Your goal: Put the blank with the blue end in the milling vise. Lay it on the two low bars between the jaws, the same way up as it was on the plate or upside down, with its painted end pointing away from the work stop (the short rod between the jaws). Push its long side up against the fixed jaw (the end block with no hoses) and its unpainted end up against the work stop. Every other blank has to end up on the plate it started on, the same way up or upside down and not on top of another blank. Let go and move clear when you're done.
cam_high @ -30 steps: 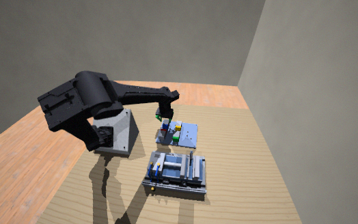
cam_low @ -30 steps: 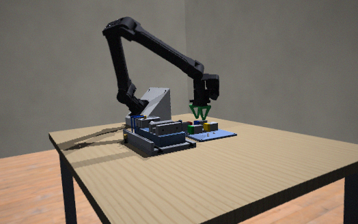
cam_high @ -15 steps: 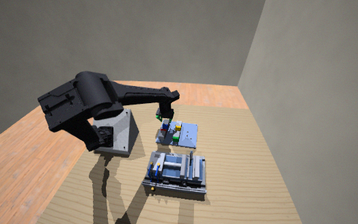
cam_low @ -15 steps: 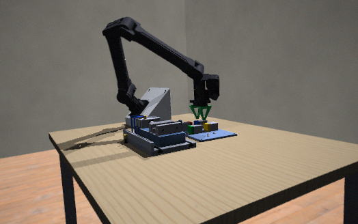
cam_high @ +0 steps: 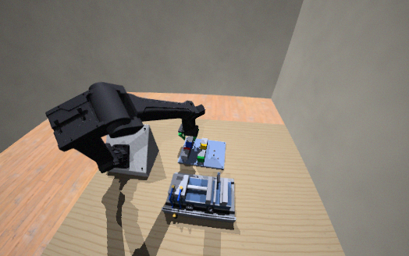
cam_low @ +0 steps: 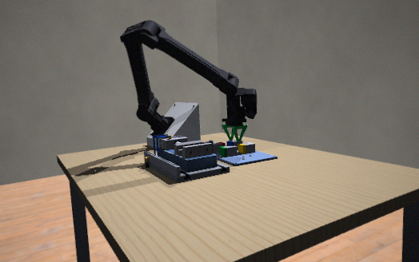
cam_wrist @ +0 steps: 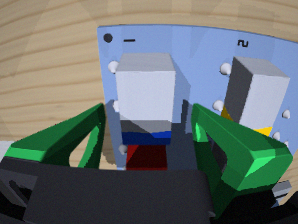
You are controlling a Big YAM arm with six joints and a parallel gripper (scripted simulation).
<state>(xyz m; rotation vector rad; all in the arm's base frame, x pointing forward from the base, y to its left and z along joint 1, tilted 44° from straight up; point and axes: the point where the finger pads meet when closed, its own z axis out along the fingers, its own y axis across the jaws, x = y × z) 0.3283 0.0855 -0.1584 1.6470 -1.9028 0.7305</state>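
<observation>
Now: the blue-ended blank 2 cm below my hand. The rest, counted from my hand: blue plate 8 cm ahead, 5 cm to the right, 5 cm below; then yellow-ended blank 9 cm ahead, 2 cm below, 1 cm to the right; then red-ended blank 9 cm to the right, 2 cm below, 1 cm behind.
</observation>
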